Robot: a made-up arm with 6 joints.
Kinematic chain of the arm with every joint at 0, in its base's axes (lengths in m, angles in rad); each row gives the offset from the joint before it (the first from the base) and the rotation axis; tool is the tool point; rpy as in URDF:
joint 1: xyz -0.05 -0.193 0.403 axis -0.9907 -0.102 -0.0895
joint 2: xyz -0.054 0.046 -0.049 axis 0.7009 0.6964 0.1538
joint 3: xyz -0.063 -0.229 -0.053 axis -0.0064 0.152 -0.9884
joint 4: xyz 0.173 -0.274 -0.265 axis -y
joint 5: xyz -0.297 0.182 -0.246 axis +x
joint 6: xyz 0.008 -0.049 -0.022 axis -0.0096 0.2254 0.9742
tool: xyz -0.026 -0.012 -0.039 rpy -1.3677 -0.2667 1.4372
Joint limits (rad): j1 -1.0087..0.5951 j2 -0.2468..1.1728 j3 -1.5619..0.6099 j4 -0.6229..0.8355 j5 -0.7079..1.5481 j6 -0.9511..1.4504
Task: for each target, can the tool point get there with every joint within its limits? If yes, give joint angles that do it. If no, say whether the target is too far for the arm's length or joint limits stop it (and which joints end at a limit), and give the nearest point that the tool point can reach.
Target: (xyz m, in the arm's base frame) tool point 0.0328 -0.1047 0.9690
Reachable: no: joint limits stop it (at a limit: joint 1, joint 2, joint 3, joint 4, joint 6) | nearest point -0.5094 0.3723 0.7288 | short by 0.761 m
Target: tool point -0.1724 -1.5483 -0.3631
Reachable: no: too far | nearest point -0.1330 -0.9771 -0.0790 | short by 0.639 m
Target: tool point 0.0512 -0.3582 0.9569
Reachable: no: joint limits stop it (at a limit: joint 1, joint 2, joint 3, joint 4, joint 5) | nearest point 0.0743 -0.6936 0.4111 | short by 0.641 m
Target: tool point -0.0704 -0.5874 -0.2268
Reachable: yes | joints 0.1201 -0.0051 -1.2312 -0.1365 1.0951 0.7270
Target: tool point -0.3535 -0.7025 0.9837
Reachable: no: joint limits stop it (at a limit: joint 1, joint 2, joint 4, joint 5) | nearest point -0.1886 -0.7852 0.4086 | short by 0.604 m
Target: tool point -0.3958 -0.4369 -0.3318
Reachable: yes | joints 0.2222 0.3272 0.3111 0.2332 1.1530 1.1427
